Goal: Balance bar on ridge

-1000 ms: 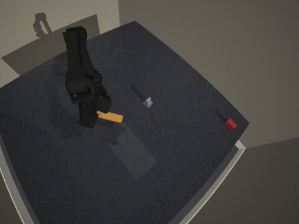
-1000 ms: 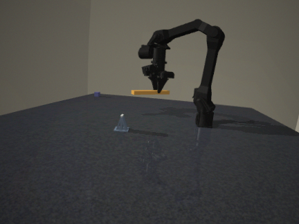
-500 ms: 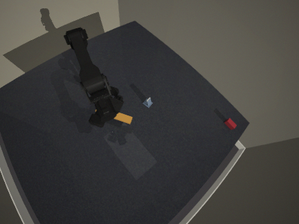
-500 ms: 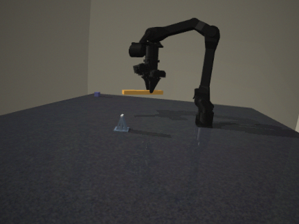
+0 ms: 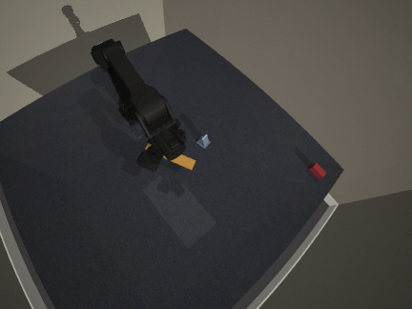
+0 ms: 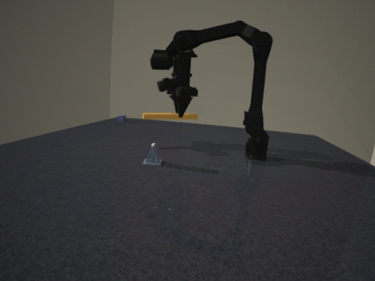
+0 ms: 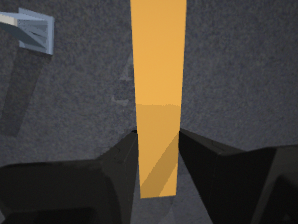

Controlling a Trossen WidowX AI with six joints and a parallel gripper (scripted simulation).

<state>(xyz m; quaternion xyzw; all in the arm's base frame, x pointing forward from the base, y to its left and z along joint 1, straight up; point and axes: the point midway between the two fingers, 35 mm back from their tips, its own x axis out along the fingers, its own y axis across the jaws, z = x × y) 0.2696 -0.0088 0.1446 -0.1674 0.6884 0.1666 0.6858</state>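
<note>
My gripper tip is now 18 cm to the right of the blue-grey triangular ridge, 8 cm above it and 3 cm short of it. From my gripper tip the other things lie so: small purple cube 49 cm to the right, 47 cm ahead, 9 cm below; then red block 51 cm to the left, 47 cm ahead, 9 cm below; then orange bar 3 cm ahead, 1 cm to the left.
</note>
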